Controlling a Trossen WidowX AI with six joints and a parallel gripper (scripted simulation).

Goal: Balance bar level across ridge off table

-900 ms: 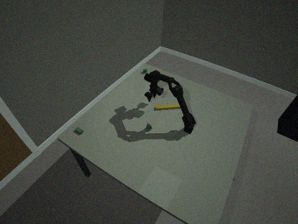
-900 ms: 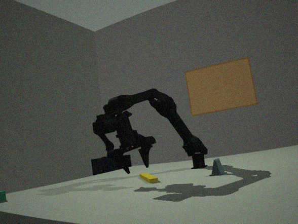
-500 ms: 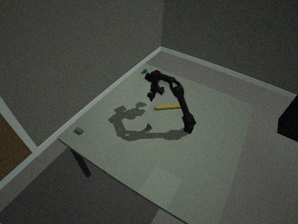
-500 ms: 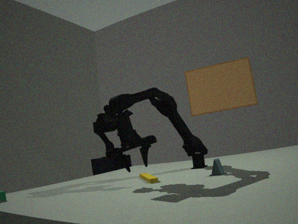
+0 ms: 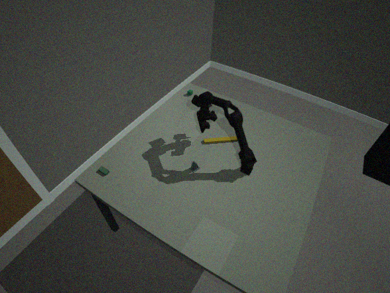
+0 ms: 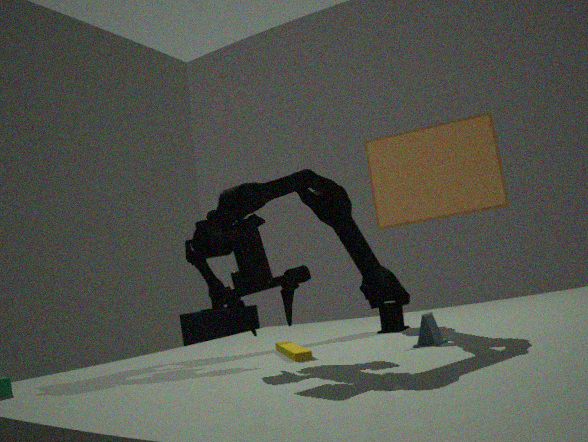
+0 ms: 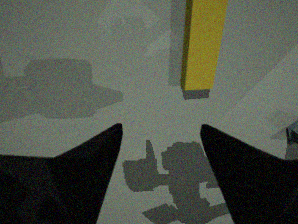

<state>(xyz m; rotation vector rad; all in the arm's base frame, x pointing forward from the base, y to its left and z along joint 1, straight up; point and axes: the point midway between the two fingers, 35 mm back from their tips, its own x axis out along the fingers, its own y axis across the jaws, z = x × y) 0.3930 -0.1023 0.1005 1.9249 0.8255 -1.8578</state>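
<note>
Right now the yellow bar is 140 mm behind my gripper tip, 40 mm to the right of it and 60 mm below it. The rest, counted from my gripper tip: grey-green block 350 mm ahead, 600 mm to the left, 60 mm below; green cube 350 mm ahead, 400 mm to the right, 50 mm below.
</note>
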